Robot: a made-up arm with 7 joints. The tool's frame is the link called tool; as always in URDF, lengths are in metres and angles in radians. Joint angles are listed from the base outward. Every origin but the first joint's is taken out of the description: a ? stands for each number. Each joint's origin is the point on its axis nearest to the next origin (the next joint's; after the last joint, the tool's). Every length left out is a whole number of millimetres.
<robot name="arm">
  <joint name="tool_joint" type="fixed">
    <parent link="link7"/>
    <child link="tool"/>
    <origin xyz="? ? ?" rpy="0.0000 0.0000 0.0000"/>
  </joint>
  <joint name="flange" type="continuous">
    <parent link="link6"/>
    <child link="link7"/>
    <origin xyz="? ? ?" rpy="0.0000 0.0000 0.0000"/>
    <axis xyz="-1 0 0"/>
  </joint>
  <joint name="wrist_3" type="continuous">
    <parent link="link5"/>
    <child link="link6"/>
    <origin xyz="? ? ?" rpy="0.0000 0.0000 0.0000"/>
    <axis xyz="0 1 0"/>
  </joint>
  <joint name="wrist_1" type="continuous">
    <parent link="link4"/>
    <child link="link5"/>
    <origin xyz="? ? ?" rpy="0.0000 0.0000 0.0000"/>
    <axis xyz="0 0 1"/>
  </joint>
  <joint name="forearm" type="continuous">
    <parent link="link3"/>
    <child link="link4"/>
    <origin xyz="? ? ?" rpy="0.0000 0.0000 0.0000"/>
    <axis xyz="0 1 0"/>
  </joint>
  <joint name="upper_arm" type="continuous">
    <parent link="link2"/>
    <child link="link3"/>
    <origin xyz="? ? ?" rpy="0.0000 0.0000 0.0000"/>
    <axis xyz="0 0 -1"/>
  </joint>
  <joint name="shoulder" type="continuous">
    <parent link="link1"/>
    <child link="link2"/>
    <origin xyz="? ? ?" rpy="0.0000 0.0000 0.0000"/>
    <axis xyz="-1 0 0"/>
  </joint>
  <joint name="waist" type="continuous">
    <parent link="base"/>
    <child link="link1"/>
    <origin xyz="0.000 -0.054 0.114" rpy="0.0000 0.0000 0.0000"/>
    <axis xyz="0 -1 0"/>
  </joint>
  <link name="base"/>
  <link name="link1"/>
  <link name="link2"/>
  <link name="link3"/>
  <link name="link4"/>
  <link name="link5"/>
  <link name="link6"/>
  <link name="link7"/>
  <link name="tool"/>
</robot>
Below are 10 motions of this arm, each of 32 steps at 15 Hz.
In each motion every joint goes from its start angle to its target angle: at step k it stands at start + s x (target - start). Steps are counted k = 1, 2, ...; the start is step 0. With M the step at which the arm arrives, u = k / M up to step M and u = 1 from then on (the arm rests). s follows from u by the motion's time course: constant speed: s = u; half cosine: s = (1 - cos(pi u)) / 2; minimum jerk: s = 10 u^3 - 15 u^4 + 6 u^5.
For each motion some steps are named. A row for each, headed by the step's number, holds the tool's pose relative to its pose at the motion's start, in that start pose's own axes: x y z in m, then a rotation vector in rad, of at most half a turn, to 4 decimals.
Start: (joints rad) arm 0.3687 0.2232 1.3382 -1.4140 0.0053 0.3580 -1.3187
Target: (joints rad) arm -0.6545 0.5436 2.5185 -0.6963 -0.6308 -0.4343 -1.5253
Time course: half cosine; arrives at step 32
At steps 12, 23, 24, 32:
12: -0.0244 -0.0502 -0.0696 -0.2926 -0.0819 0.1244
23: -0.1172 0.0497 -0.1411 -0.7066 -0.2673 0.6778
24: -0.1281 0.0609 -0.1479 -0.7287 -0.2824 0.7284
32: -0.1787 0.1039 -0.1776 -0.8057 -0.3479 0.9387

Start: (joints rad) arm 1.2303 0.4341 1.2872 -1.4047 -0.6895 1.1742 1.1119
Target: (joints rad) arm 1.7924 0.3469 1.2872 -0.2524 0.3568 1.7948 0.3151
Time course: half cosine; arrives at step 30
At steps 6, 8, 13, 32:
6: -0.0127 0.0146 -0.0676 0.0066 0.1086 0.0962
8: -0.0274 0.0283 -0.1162 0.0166 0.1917 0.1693
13: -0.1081 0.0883 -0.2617 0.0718 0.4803 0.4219
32: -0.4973 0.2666 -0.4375 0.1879 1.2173 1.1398

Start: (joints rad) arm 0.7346 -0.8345 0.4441 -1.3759 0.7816 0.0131 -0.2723
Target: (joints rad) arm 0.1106 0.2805 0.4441 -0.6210 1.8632 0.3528 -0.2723
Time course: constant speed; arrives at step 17
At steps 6, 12, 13, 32:
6: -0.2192 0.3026 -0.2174 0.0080 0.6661 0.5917
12: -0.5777 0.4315 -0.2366 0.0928 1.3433 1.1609
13: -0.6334 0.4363 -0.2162 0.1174 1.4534 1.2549
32: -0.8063 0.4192 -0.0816 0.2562 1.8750 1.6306

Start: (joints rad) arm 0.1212 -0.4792 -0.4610 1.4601 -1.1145 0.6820 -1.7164
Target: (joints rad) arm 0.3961 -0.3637 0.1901 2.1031 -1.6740 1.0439 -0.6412
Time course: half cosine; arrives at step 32
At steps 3, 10, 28, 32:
3: 0.0026 -0.0112 0.0046 -0.0154 -0.0194 -0.0195
10: 0.0133 -0.1219 0.0447 -0.1602 -0.1690 -0.2219
28: -0.1719 -0.5114 0.1181 -0.6772 -0.2122 -1.1114
32: -0.1889 -0.5257 0.1186 -0.7020 -0.1934 -1.1560

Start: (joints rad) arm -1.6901 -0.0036 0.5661 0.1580 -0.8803 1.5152 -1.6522
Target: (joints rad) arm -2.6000 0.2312 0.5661 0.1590 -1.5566 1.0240 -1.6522
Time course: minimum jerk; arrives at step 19
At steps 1, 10, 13, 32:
1: -0.0002 0.0002 0.0004 0.0010 -0.0012 0.0009
10: -0.1790 0.0522 0.1234 0.2933 -0.5274 0.4626
13: -0.3002 0.0478 0.1239 0.3503 -0.7861 0.7383
32: -0.3831 0.0338 0.0956 0.3553 -0.9600 0.9439

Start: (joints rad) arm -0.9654 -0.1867 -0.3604 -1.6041 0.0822 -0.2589 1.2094
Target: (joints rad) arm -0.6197 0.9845 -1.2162 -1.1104 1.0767 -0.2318 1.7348
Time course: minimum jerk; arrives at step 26
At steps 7, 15, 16, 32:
7: -0.0715 0.0636 0.1997 0.1233 -0.2001 0.1395
15: -0.7136 -0.0200 0.8081 0.6538 -1.0960 0.6164
16: -0.8147 -0.0684 0.8398 0.7338 -1.2048 0.6679
32: -1.2066 -0.3453 0.8393 1.1408 -1.5980 0.8792

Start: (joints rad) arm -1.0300 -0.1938 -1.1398 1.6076 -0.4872 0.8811 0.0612
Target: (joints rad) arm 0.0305 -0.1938 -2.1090 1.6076 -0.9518 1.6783 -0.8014
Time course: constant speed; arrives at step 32
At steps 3, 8, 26, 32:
3: 0.0617 -0.0193 0.0442 0.1447 -0.0064 -0.1437
8: 0.1413 -0.0724 0.1202 0.4121 -0.0367 -0.3754
26: 0.1400 -0.3575 0.2957 1.5413 -0.3867 -1.0879
32: 0.0505 -0.4179 0.2936 1.9338 -0.6066 -1.2694

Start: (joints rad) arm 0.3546 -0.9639 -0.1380 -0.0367 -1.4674 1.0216 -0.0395
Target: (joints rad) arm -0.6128 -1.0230 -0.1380 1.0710 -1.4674 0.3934 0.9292
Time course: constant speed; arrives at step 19
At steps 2, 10, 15, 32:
2: 0.0068 -0.0735 -0.0201 -0.1255 -0.0301 -0.1887
10: -0.1929 -0.3217 -0.0868 -0.7127 0.1517 -0.8930
15: -0.4487 -0.3401 -0.0838 -1.1089 0.5118 -1.2105
32: -0.6569 -0.2502 -0.0343 -1.4152 0.9247 -1.3349

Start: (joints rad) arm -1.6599 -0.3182 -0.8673 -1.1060 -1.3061 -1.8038 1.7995
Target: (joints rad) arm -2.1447 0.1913 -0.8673 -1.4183 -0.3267 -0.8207 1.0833
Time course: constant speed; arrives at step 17
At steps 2, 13, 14, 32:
2: -0.0455 0.0299 0.0472 0.1962 -0.0485 0.1100
13: -0.4016 0.0146 0.2676 1.1784 -0.3440 0.9242
14: -0.4380 -0.0039 0.2757 1.2535 -0.3679 1.0180
32: -0.5420 -0.0737 0.2817 1.4574 -0.4316 1.3192

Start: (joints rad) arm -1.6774 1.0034 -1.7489 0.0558 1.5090 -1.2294 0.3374
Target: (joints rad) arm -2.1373 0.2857 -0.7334 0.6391 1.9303 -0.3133 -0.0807
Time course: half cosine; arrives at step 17
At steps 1, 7, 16, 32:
1: 0.0005 0.0024 0.0009 0.0015 0.0058 0.0027
7: 0.0396 0.1030 0.0430 0.0705 0.1777 0.0617
16: 0.2082 0.2854 0.1973 0.3052 0.1472 0.0825
32: 0.2110 0.2878 0.2009 0.3094 0.1443 0.0837

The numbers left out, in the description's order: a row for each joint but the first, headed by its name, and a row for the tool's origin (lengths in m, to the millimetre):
tool: 0.000 0.114 -0.096
flange: 0.135 0.000 0.053
wrist_3: 0.143 -0.011 0.000
wrist_1: 0.091 0.000 -0.441
forearm: -0.009 0.120 0.000
upper_arm: 0.000 0.072 0.441
shoulder: -0.259 0.000 0.079

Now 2 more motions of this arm.
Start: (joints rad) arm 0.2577 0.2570 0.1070 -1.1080 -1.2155 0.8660 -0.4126
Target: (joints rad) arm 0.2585 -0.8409 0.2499 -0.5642 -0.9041 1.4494 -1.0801
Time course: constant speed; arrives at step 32
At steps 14, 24, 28, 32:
14: 0.1476 -0.1881 0.0903 0.4317 0.3126 -0.5766
24: 0.1736 -0.3540 0.0828 0.7600 0.5376 -1.0321
28: 0.1616 -0.4151 0.0646 0.8871 0.6300 -1.2252
32: 0.1367 -0.4684 0.0401 1.0077 0.7254 -1.4247

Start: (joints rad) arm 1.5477 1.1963 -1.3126 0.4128 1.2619 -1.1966 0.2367
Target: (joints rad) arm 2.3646 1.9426 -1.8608 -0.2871 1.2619 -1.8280 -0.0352
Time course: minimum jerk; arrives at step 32
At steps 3, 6, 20, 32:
3: 0.0007 -0.0035 -0.0023 -0.0010 -0.0022 -0.0005
6: 0.0049 -0.0241 -0.0152 -0.0064 -0.0154 -0.0034
20: 0.0389 -0.3915 -0.1180 -0.0234 -0.3911 -0.0766
32: 0.0255 -0.5484 -0.1032 -0.0450 -0.6489 -0.0834

